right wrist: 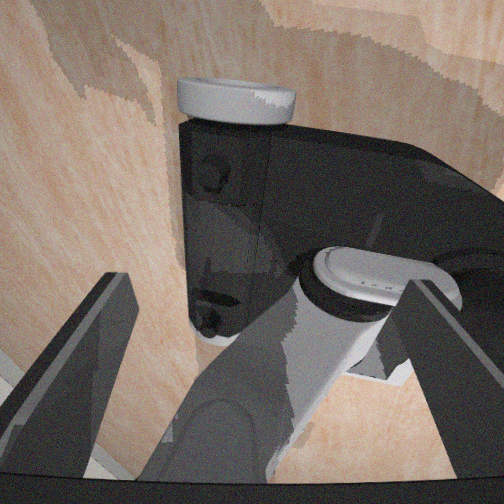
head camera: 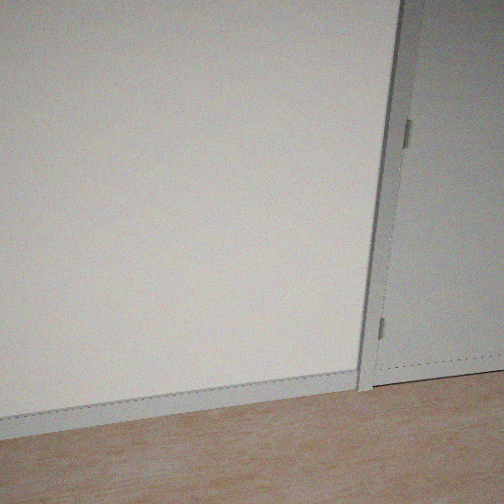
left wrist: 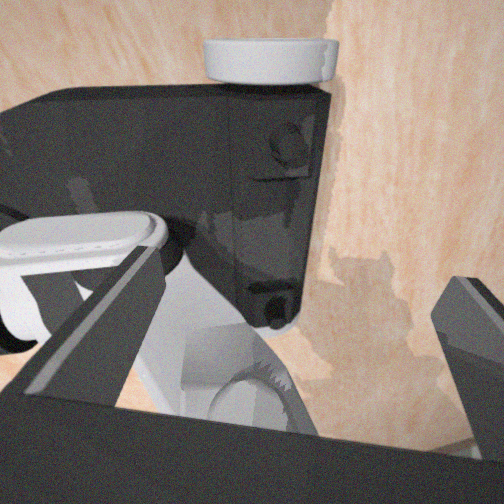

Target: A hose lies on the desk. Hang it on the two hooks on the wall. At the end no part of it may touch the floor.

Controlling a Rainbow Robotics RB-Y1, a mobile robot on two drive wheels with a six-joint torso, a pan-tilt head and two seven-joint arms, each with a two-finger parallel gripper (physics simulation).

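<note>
The hose, the desk and the two wall hooks are not in any view. The head camera shows only a blank white wall (head camera: 190, 200), a grey door (head camera: 450, 200) at the right and wooden floor (head camera: 300, 450). My left gripper (left wrist: 300, 350) is open and empty; its dark fingers point down over the floor beside my own base. My right gripper (right wrist: 270, 360) is open and empty too, hanging over the floor next to my base.
A grey baseboard (head camera: 175, 400) runs along the foot of the wall. The door frame (head camera: 385, 225) stands at the right with two hinges. My dark base (left wrist: 175, 175) and its white wheel parts fill much of both wrist views (right wrist: 325, 200).
</note>
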